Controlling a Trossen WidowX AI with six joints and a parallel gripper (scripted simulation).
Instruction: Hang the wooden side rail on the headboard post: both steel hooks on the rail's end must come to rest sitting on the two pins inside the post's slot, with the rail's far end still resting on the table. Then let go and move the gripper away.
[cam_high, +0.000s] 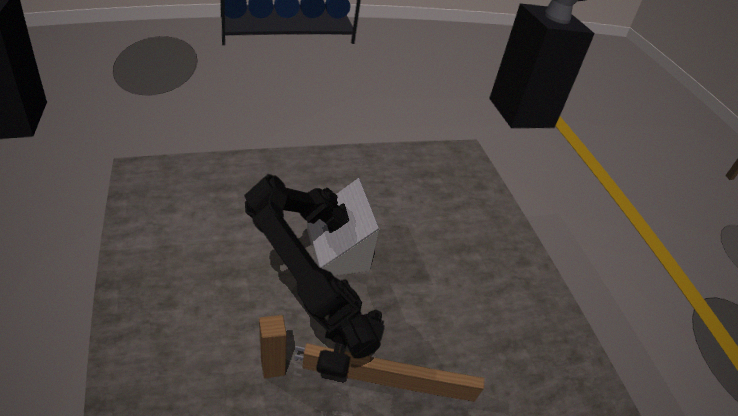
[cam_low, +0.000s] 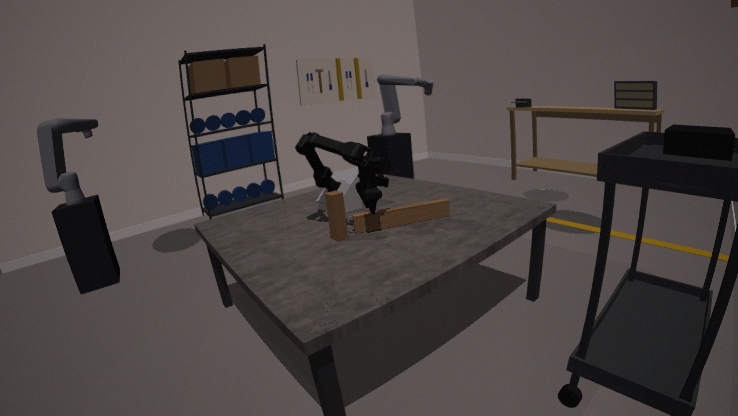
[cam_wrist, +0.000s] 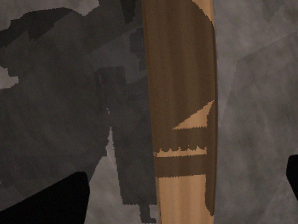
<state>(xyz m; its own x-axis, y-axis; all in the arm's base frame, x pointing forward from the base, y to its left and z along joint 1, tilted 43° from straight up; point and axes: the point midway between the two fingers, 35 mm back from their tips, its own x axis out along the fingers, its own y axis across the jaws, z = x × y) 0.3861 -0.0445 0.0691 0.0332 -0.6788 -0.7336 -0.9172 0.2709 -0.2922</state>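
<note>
My gripper tip is 3 cm past the wooden headboard post and 14 cm to the left of it.
</note>
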